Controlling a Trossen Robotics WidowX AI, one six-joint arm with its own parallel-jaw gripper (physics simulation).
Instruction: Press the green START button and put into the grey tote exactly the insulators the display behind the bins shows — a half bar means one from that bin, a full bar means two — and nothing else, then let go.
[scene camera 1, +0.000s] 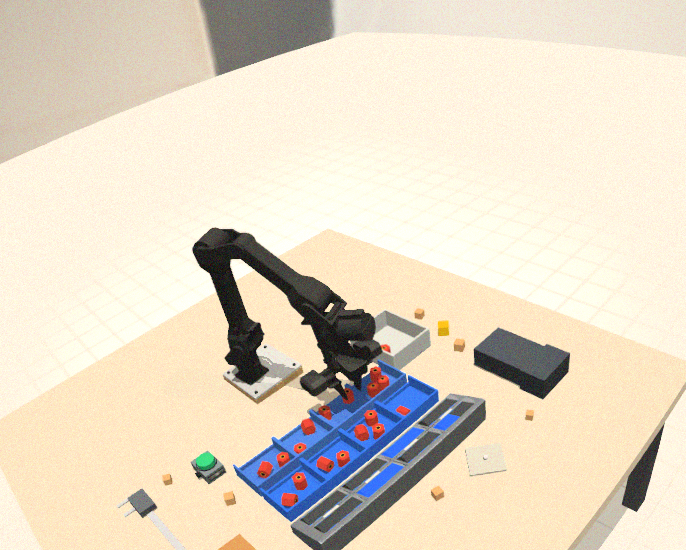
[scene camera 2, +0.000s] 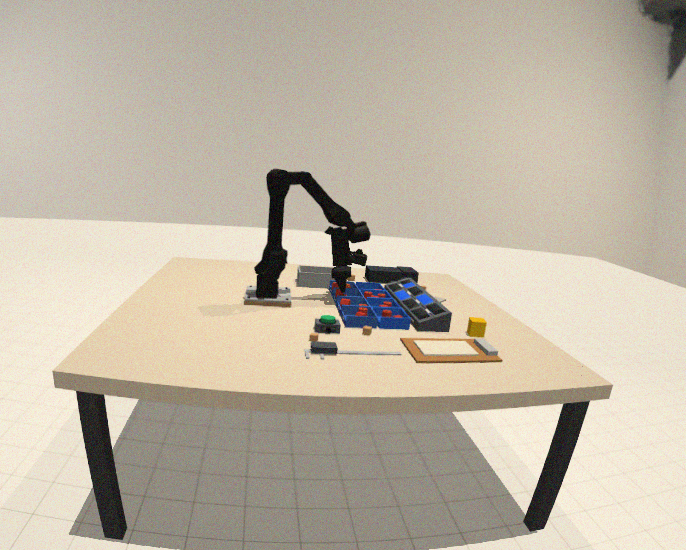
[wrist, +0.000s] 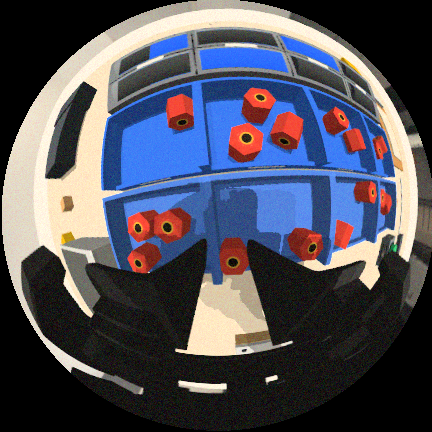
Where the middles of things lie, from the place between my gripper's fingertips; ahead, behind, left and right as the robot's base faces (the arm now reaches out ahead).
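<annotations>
Grey tote (scene camera 1: 407, 339): 20 cm to the left of my hand and 5 cm behind it. Also counted from my hand: black box (scene camera 1: 537, 369), 29 cm to the left of it and 26 cm ahead of it; grey plate (scene camera 1: 477, 465), 34 cm ahead of it, 1 cm to the left of it and 2 cm below it; display (scene camera 1: 355, 523), 11 cm to the right of it and 21 cm ahead of it.
</annotations>
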